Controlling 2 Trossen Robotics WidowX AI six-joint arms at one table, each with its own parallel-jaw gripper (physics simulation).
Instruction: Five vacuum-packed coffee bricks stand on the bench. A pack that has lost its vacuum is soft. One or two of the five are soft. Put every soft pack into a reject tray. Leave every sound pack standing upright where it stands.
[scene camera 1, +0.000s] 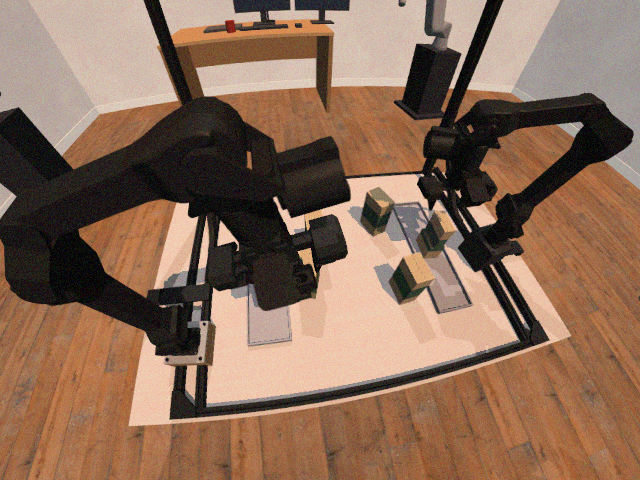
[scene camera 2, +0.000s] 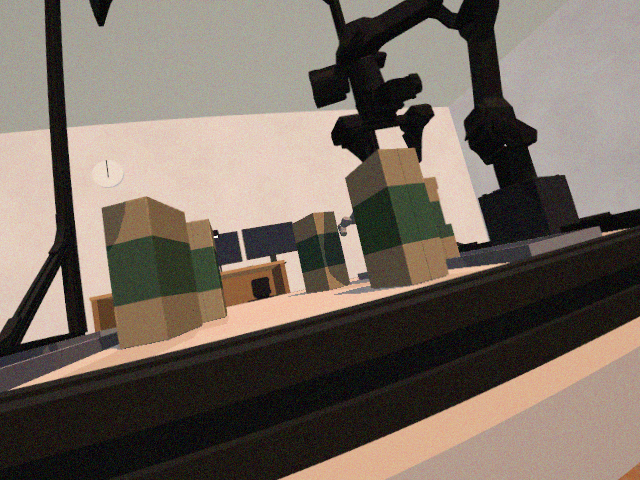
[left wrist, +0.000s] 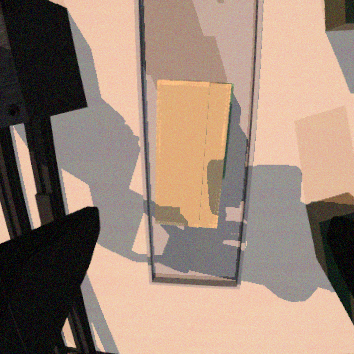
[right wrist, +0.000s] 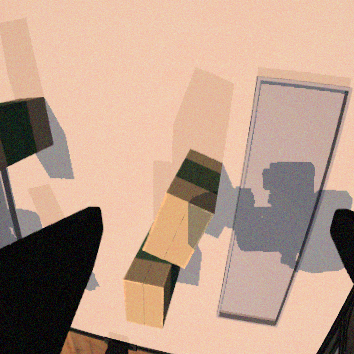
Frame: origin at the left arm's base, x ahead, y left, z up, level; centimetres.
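Where they show: left gripper, between the fingertips: (scene camera 1: 445, 208) (left wrist: 216, 223); right gripper, between the fingertips: (scene camera 2: 42, 28) (right wrist: 218, 219); left arm's base, origin of its link: (scene camera 1: 494, 238) (scene camera 2: 519, 186); right arm's base, origin of its link: (scene camera 1: 186, 341).
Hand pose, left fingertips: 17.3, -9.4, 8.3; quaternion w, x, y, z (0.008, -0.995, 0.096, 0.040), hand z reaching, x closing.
Each offset is from my left fingertips to the top centre of the thing, as dx, dy, dz. "*": to the spot under its first point.
One green-banded pack {-0.9, +1.4, -4.1} (scene camera 1: 435, 235) (scene camera 2: 439, 211) (left wrist: 185, 145) stands upright inside the reject tray {-1.1, +2.0, -17.1} (scene camera 1: 453, 294) (left wrist: 190, 30) at the right of scene camera 1; its outline looks stepped. My left gripper (scene camera 1: 455, 198) (scene camera 2: 393, 149) (left wrist: 216, 223) is open and empty above it. Beside that tray stand a back pack {+12.8, -12.5, -4.4} (scene camera 1: 377, 211) (scene camera 2: 320, 253) (left wrist: 322, 240) and a front pack {+14.4, +12.1, -4.4} (scene camera 1: 410, 279) (scene camera 2: 398, 222) (right wrist: 22, 125). Two more packs stand upright, a nearer one {+39.3, +2.4, -4.4} (scene camera 2: 149, 273) (right wrist: 177, 227) and a farther one {+34.3, -8.7, -4.4} (scene camera 2: 206, 273) (right wrist: 145, 300). My right gripper (scene camera 1: 278, 258) (right wrist: 218, 219) is open and empty, partly hiding them in scene camera 1.
A second tray {+50.4, -5.3, -17.1} (scene camera 1: 268, 328) (right wrist: 300, 115) holds no pack and lies beside the two packs under my right arm. A black frame rail {* +35.1, +31.3, -16.5} (scene camera 1: 361, 384) (scene camera 2: 330, 361) runs around the bench. The right arm's elbow and wrist block much of scene camera 1's left half.
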